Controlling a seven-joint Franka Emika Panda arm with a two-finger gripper.
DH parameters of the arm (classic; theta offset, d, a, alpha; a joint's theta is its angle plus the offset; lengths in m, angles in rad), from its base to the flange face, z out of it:
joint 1: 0 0.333 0 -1.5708
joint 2: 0 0 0 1.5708
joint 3: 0 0.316 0.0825 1.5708
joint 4: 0 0 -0.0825 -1.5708
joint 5: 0 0.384 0 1.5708
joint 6: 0 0 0.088 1.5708
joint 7: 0 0.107 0 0
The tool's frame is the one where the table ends.
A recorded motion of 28 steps. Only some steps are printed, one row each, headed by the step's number.
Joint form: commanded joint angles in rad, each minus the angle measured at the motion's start. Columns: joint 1, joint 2, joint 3, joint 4, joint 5, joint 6, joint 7.
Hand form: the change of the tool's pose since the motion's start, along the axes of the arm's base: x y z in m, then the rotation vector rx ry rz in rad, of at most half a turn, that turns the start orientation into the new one. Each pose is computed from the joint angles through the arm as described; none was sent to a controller.
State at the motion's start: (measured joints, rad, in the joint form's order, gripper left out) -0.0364 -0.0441 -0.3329 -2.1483 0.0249 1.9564 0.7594
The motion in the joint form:
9: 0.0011 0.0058 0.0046 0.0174 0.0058 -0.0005 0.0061
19: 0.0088 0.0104 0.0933 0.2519 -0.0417 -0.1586 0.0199
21: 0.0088 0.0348 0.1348 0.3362 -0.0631 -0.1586 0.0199
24: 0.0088 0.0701 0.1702 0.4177 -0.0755 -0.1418 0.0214
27: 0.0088 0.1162 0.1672 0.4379 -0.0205 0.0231 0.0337
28: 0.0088 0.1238 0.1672 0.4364 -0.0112 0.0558 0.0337
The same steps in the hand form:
9: 0.0055 0.0015 0.0049 -0.0021 -0.0112 -0.0035
19: 0.0460 0.0380 0.0990 -0.0704 -0.0655 0.0984
21: 0.0665 0.0556 0.1261 -0.1123 -0.1175 0.1446
24: 0.0880 0.0720 0.1474 -0.1450 -0.1758 0.1804
27: 0.1159 0.0713 0.1470 -0.1393 -0.3220 0.1472
28: 0.1203 0.0713 0.1452 -0.1385 -0.3468 0.1432

